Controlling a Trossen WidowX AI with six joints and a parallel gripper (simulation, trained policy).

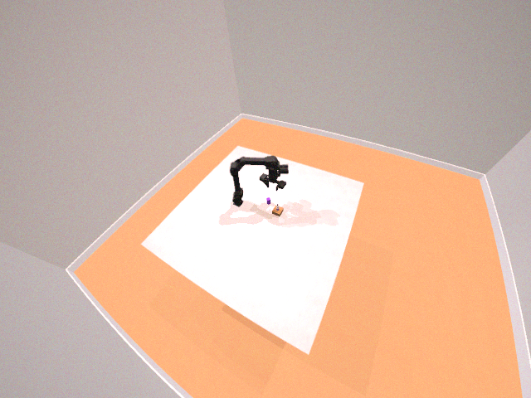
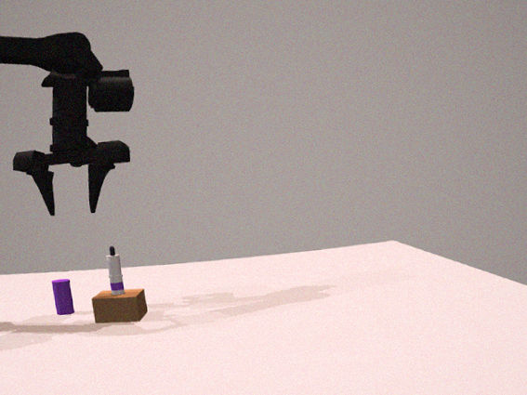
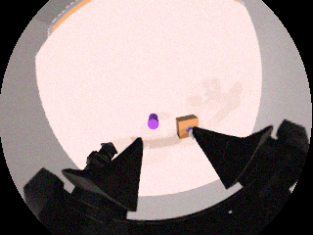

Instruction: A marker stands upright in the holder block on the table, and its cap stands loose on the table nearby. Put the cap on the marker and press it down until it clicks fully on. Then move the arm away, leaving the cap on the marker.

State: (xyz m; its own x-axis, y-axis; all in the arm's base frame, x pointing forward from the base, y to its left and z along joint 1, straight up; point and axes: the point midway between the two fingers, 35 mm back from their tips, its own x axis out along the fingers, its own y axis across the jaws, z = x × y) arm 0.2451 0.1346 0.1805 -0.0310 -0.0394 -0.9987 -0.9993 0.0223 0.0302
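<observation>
Now: gripper tip 2 cm past the purple cap, 3 cm to the left of it and 12 cm above it. The rest, counted from my gripper tip: brown holder block: 8 cm ahead, 7 cm to the right, 13 cm below.
</observation>
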